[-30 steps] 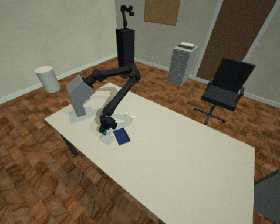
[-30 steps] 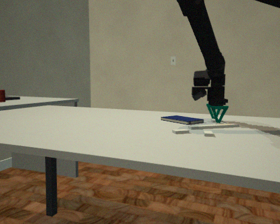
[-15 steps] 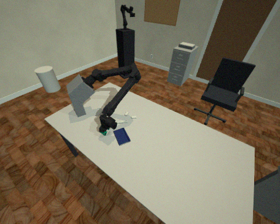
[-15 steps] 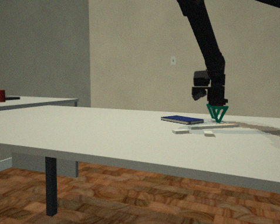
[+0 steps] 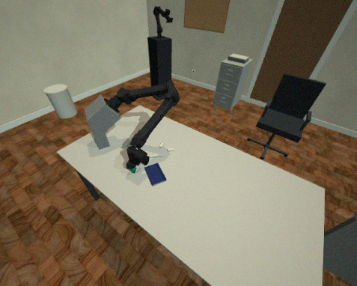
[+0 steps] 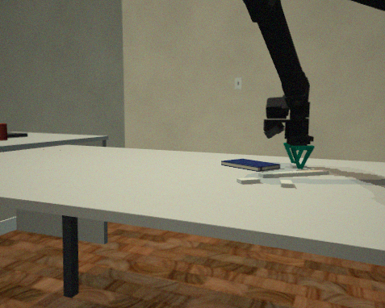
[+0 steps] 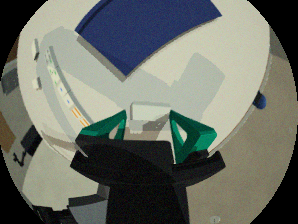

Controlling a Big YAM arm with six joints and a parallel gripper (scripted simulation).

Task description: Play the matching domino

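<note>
Right now my hand is 10 mm short of the white domino. The rest, counted from my hand: book: 120 mm ahead, 90 mm to the left.
</note>
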